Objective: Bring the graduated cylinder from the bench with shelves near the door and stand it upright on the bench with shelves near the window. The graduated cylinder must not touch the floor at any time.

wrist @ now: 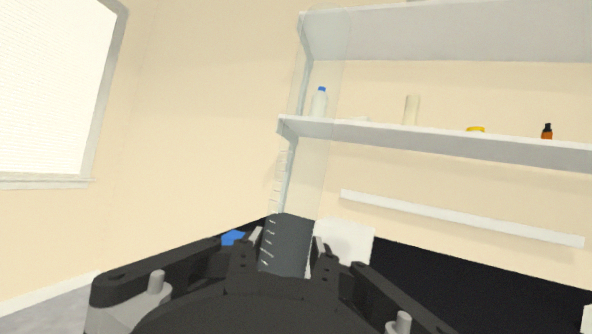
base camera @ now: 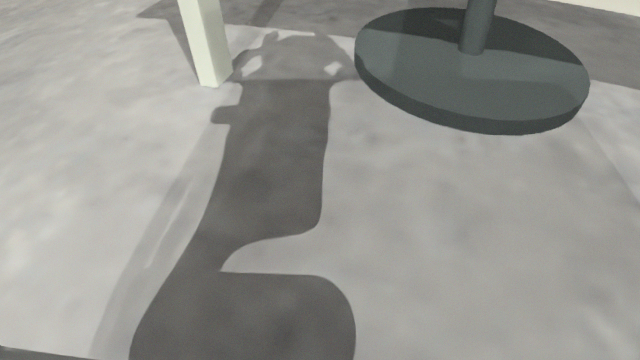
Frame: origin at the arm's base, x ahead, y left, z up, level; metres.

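Seen in the pictures: gripper, fingertip midpoint: [wrist: 287,242].
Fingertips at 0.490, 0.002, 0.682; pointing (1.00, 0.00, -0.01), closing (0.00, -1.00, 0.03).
Note:
Offsets run from my fingertips to a thing's top centre, as dx, dy, dz. "*": to the spot under its first point. Level surfaces: height alone.
The clear graduated cylinder {-0.006, +0.000, +0.198} [wrist: 306,175] with white scale marks stands up between the fingers in the wrist view, leaning slightly right in the picture; its foot is hidden. My gripper [wrist: 287,242] is shut on it near its lower part. Behind it is the black top of the bench with shelves {dz -0.165} [wrist: 450,280], with a window {* +0.840, +1.543, +0.263} [wrist: 45,90] at the left. I cannot tell the height of the cylinder above the bench top. Neither cylinder nor gripper shows in the base camera view, where the arm's shadow lies on the floor.
A blue block {+0.315, +0.108, -0.125} [wrist: 232,237] and a white panel {+0.270, -0.136, -0.035} [wrist: 346,240] are on the bench, behind the fingers. The shelf {dz +0.273} [wrist: 425,138] holds a blue-capped bottle [wrist: 319,103] and other containers. In the base view, a pale leg {* +0.164, +0.206, -0.994} [base camera: 207,45] stands left of a round dark pedestal base {+0.261, -0.277, -1.049} [base camera: 470,87].

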